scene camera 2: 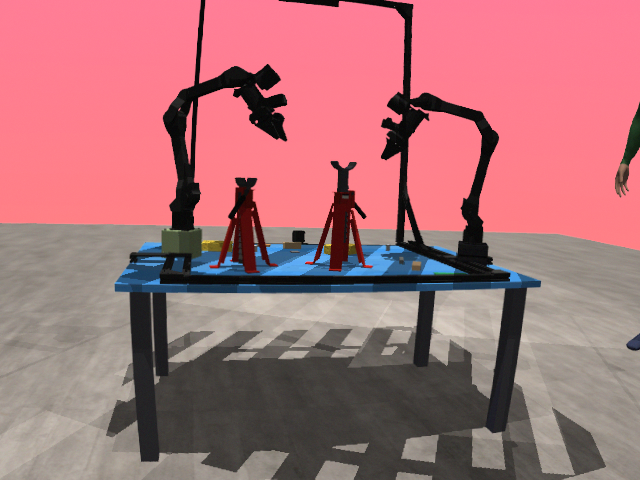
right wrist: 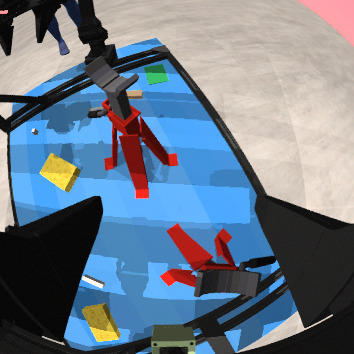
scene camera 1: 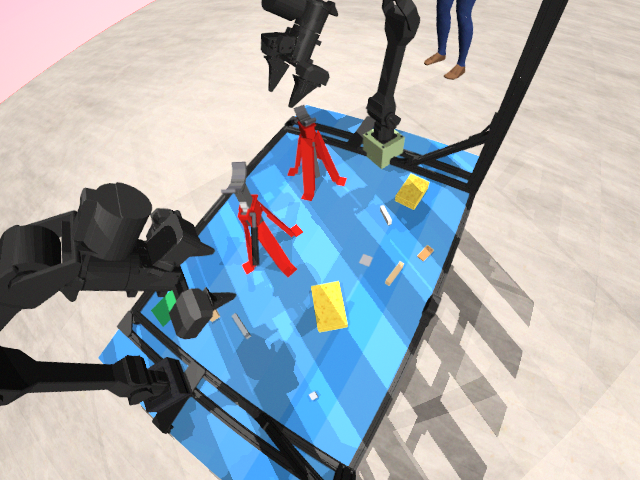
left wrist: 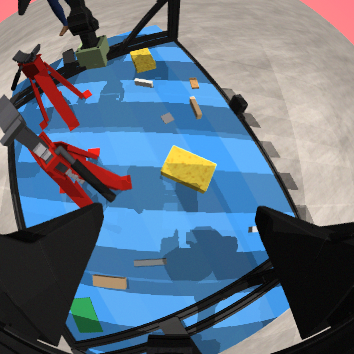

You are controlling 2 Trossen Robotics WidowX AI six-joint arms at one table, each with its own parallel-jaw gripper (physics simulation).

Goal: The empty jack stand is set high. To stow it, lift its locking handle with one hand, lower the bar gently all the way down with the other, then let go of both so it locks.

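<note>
The high-set red jack stand stands upright, its grey bar raised well out of the top, with an empty forked saddle. Its black locking handle slants down from the stand's top. My left gripper is open and empty, above and to the right of this stand in scene camera 2. My right gripper is open and empty, higher than both stands.
A second red stand has its saddle low. Yellow sponges, a green piece and several small blocks lie on the blue table. Black frame rails edge the table; an upright post rises at one corner.
</note>
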